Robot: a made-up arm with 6 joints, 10 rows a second.
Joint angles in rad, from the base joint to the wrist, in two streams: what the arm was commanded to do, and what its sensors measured. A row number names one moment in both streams.
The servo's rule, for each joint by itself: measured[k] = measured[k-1] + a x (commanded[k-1-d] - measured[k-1]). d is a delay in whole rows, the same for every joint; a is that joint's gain. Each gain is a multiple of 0.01, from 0.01 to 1. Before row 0 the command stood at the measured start. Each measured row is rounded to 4 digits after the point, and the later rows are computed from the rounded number. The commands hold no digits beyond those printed.
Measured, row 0: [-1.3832, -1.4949, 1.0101, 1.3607, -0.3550, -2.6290]
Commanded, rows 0 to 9: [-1.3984, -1.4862, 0.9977, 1.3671, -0.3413, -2.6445]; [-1.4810, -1.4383, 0.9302, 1.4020, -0.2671, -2.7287]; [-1.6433, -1.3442, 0.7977, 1.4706, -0.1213, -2.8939]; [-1.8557, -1.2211, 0.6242, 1.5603, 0.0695, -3.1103]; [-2.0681, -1.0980, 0.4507, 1.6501, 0.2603, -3.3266]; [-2.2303, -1.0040, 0.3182, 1.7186, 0.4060, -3.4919]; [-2.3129, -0.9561, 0.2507, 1.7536, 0.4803, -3.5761]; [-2.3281, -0.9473, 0.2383, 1.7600, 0.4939, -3.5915]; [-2.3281, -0.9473, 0.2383, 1.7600, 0.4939, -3.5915]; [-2.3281, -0.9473, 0.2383, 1.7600, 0.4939, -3.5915]
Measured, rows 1 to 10: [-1.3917, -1.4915, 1.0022, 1.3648, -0.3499, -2.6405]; [-1.4417, -1.4708, 0.9561, 1.3886, -0.3193, -2.7058]; [-1.5546, -1.4214, 0.8547, 1.4411, -0.2460, -2.8450]; [-1.7232, -1.3433, 0.7072, 1.5174, -0.1293, -3.0413]; [-1.9163, -1.2476, 0.5430, 1.6023, 0.0149, -3.2524]; [-2.0921, -1.1526, 0.3991, 1.6767, 0.1596, -3.4296]; [-2.2157, -1.0760, 0.3041, 1.7259, 0.2783, -3.5380]; [-2.2786, -1.0258, 0.2620, 1.7477, 0.3581, -3.5776]; [-2.3063, -0.9952, 0.2468, 1.7556, 0.4083, -3.5879]; [-2.3185, -0.9765, 0.2414, 1.7584, 0.4400, -3.5906]
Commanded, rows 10 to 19: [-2.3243, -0.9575, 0.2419, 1.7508, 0.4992, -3.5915]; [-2.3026, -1.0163, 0.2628, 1.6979, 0.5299, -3.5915]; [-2.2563, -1.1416, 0.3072, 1.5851, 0.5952, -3.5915]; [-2.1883, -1.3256, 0.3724, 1.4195, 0.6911, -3.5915]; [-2.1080, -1.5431, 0.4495, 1.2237, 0.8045, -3.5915]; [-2.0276, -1.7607, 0.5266, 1.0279, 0.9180, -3.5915]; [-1.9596, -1.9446, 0.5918, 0.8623, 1.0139, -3.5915]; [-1.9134, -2.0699, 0.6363, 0.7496, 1.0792, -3.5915]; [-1.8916, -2.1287, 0.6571, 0.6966, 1.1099, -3.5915]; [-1.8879, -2.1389, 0.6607, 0.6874, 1.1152, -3.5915]
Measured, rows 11 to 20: [-2.3217, -0.9691, 0.2417, 1.7535, 0.4619, -3.5913]; [-2.3110, -0.9875, 0.2552, 1.7179, 0.4871, -3.5914]; [-2.2804, -1.0476, 0.2885, 1.6329, 0.5271, -3.5915]; [-2.2288, -1.1560, 0.3422, 1.4963, 0.5878, -3.5915]; [-2.1612, -1.3070, 0.4109, 1.3218, 0.6680, -3.5915]; [-2.0864, -1.4839, 0.4849, 1.1337, 0.7605, -3.5915]; [-2.0154, -1.6636, 0.5533, 0.9600, 0.8543, -3.5915]; [-1.9583, -1.8221, 0.6064, 0.8253, 0.9375, -3.5915]; [-1.9209, -1.9417, 0.6388, 0.7429, 1.0013, -3.5915]; [-1.9024, -2.0186, 0.6528, 0.7074, 1.0434, -3.5915]
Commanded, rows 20 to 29: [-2.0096, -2.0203, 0.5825, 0.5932, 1.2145, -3.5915]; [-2.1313, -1.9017, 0.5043, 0.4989, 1.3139, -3.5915]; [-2.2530, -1.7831, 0.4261, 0.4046, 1.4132, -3.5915]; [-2.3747, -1.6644, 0.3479, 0.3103, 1.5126, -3.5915]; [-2.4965, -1.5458, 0.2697, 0.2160, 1.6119, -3.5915]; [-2.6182, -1.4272, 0.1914, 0.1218, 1.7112, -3.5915]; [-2.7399, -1.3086, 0.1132, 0.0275, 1.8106, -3.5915]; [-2.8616, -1.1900, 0.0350, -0.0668, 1.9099, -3.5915]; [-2.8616, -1.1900, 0.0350, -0.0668, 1.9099, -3.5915]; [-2.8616, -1.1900, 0.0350, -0.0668, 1.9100, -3.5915]
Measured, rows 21 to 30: [-1.9624, -2.0193, 0.6078, 0.6343, 1.1067, -3.5915]; [-2.0570, -1.9734, 0.5416, 0.5476, 1.1834, -3.5915]; [-2.1668, -1.8992, 0.4677, 0.4561, 1.2684, -3.5915]; [-2.2832, -1.8076, 0.3910, 0.3628, 1.3588, -3.5915]; [-2.4026, -1.7055, 0.3134, 0.2688, 1.4524, -3.5915]; [-2.5233, -1.5970, 0.2353, 0.1747, 1.5482, -3.5915]; [-2.6446, -1.4845, 0.1572, 0.0805, 1.6453, -3.5915]; [-2.7661, -1.3696, 0.0790, -0.0138, 1.7432, -3.5915]; [-2.8196, -1.2996, 0.0508, -0.0477, 1.8049, -3.5915]; [-2.8431, -1.2569, 0.0407, -0.0599, 1.8438, -3.5915]
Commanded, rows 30 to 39: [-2.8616, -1.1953, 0.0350, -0.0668, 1.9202, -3.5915]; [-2.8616, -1.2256, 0.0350, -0.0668, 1.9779, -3.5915]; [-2.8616, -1.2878, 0.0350, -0.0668, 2.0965, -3.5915]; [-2.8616, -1.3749, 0.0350, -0.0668, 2.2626, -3.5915]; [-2.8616, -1.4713, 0.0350, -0.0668, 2.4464, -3.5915]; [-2.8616, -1.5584, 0.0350, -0.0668, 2.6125, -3.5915]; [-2.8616, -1.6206, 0.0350, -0.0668, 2.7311, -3.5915]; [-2.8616, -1.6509, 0.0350, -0.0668, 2.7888, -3.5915]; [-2.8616, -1.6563, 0.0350, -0.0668, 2.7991, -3.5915]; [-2.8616, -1.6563, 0.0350, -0.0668, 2.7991, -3.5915]
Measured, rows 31 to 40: [-2.8535, -1.2329, 0.0371, -0.0643, 1.8721, -3.5915]; [-2.8580, -1.2301, 0.0358, -0.0659, 1.9112, -3.5915]; [-2.8600, -1.2526, 0.0353, -0.0665, 1.9798, -3.5915]; [-2.8609, -1.3003, 0.0351, -0.0667, 2.0844, -3.5915]; [-2.8613, -1.3670, 0.0350, -0.0668, 2.2183, -3.5915]; [-2.8615, -1.4416, 0.0350, -0.0668, 2.3642, -3.5915]; [-2.8616, -1.5114, 0.0350, -0.0668, 2.5000, -3.5915]; [-2.8616, -1.5658, 0.0350, -0.0668, 2.6069, -3.5915]; [-2.8616, -1.6011, 0.0350, -0.0668, 2.6780, -3.5915]; [-2.8616, -1.6226, 0.0350, -0.0668, 2.7228, -3.5915]
